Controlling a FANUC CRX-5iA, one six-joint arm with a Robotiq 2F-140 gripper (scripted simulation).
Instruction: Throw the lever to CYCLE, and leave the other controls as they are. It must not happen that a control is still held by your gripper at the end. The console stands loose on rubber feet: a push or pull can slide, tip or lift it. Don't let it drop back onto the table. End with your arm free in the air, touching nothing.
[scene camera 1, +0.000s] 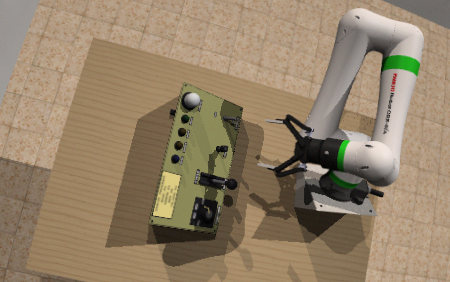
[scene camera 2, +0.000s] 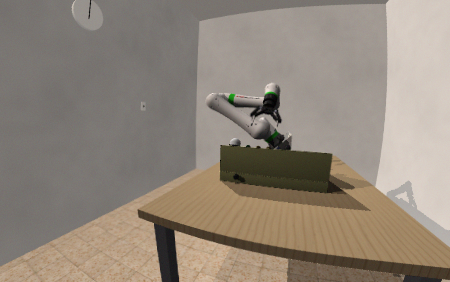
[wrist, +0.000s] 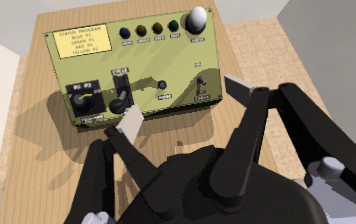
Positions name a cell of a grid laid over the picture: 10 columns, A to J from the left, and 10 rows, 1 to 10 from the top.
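Observation:
Olive console (scene camera 1: E6), (scene camera 2: G7), (wrist: F3). My gripper (scene camera 1: F6), (wrist: F5).

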